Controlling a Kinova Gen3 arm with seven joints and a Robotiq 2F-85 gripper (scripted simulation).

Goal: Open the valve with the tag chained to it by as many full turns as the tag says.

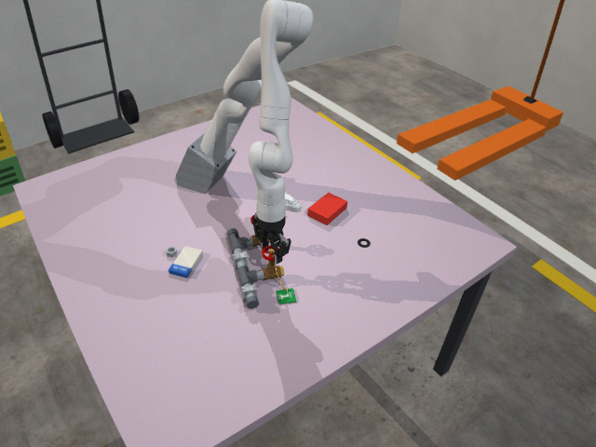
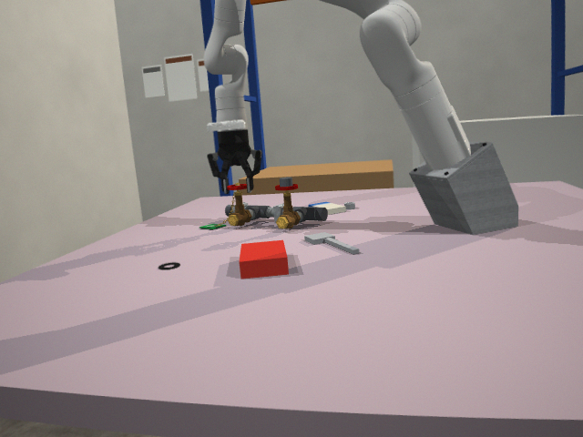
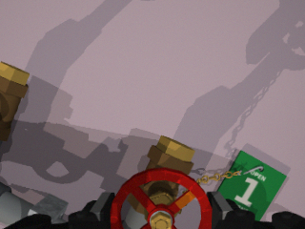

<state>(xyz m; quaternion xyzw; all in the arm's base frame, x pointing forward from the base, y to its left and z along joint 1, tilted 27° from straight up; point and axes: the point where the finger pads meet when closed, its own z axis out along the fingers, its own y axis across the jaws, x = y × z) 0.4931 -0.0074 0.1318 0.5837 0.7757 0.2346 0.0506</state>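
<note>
Right now the green tag is 8 cm ahead of my hand, 2 cm to the left of it and 10 cm below it. From my hand the other things lie so: grey nut: 20 cm behind, 26 cm to the right, 10 cm below; grey hammer-shaped tool: 29 cm behind, 12 cm to the left, 10 cm below; blue box: 15 cm behind, 22 cm to the right, 10 cm below.
</note>
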